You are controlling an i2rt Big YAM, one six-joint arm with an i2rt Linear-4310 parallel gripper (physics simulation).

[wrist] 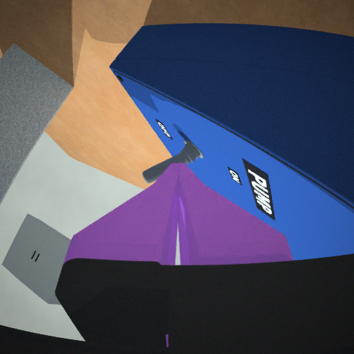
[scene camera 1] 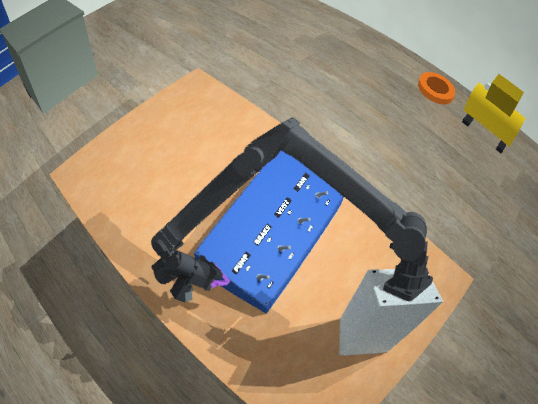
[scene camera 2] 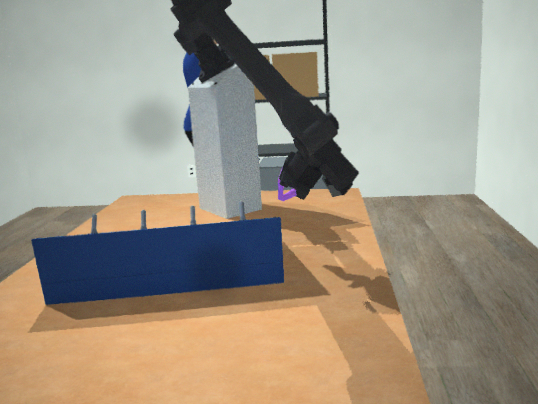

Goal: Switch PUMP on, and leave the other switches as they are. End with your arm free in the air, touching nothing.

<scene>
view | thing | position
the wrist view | gripper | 177,174
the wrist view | blue switch panel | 255,108
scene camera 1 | blue switch panel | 245,243
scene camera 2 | gripper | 280,199
</scene>
